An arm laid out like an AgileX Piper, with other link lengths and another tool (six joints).
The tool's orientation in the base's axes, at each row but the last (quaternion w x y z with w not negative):
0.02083, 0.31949, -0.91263, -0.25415
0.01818, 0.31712, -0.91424, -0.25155
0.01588, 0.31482, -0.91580, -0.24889
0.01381, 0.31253, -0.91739, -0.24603
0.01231, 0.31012, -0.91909, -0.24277
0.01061, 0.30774, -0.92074, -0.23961
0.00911, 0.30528, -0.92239, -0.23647
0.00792, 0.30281, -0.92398, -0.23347
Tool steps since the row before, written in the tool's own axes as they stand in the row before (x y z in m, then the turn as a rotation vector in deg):
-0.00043, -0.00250, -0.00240, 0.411, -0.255, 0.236
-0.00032, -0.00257, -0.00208, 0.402, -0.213, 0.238
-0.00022, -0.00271, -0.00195, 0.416, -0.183, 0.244
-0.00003, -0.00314, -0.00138, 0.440, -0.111, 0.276
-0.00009, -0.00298, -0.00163, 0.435, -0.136, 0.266
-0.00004, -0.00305, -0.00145, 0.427, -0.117, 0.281
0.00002, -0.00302, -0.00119, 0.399, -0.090, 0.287
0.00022, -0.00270, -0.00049, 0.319, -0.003, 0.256
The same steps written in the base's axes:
0.00225, -0.00249, 0.00095, -0.228, -0.308, -0.378
0.00212, -0.00247, 0.00064, -0.245, -0.273, -0.359
0.00208, -0.00258, 0.00047, -0.275, -0.258, -0.352
0.00205, -0.00274, -0.00023, -0.340, -0.209, -0.350
0.00204, -0.00272, 0.00010, -0.321, -0.228, -0.352
0.00199, -0.00273, -0.00008, -0.327, -0.203, -0.356
0.00186, -0.00264, -0.00028, -0.321, -0.166, -0.346
0.00140, -0.00224, -0.00077, -0.299, -0.073, -0.270

